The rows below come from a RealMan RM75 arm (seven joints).
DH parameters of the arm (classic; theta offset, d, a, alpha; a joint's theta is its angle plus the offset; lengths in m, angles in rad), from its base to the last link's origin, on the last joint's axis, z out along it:
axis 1: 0 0.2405 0 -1.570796
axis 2: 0 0 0 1.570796
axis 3: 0 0.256 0 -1.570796
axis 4: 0 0 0 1.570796
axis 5: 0 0.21 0 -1.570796
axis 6: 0 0 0 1.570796
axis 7: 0 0.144 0 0
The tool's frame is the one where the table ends.
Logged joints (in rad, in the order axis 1, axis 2, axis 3, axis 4, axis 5, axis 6, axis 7), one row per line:
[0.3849, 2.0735, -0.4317, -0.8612, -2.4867, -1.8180, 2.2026]
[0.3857, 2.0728, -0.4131, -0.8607, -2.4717, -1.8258, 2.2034]
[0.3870, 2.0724, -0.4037, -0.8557, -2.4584, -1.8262, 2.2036]
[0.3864, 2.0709, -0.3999, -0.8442, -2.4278, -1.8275, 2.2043]
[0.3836, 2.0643, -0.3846, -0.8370, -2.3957, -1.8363, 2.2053]
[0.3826, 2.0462, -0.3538, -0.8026, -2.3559, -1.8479, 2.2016]
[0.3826, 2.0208, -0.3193, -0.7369, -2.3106, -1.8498, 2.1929]
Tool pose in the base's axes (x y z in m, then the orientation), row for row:
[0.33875, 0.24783, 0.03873, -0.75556, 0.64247, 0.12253, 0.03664]
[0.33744, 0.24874, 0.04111, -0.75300, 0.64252, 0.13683, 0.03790]
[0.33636, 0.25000, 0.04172, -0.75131, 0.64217, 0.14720, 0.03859]
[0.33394, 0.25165, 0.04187, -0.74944, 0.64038, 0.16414, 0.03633]
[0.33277, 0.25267, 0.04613, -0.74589, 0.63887, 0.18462, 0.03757]
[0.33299, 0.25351, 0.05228, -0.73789, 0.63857, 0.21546, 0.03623]
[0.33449, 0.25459, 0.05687, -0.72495, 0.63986, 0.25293, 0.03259]
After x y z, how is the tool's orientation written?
As a quaternion, x y z w.
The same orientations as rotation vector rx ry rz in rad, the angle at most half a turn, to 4 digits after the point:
[-2.3198, 1.9726, 0.3762]
[-2.3102, 1.9712, 0.4198]
[-2.3040, 1.9693, 0.4514]
[-2.3015, 1.9666, 0.5041]
[-2.2888, 1.9604, 0.5665]
[-2.2662, 1.9611, 0.6617]
[-2.2314, 1.9695, 0.7785]

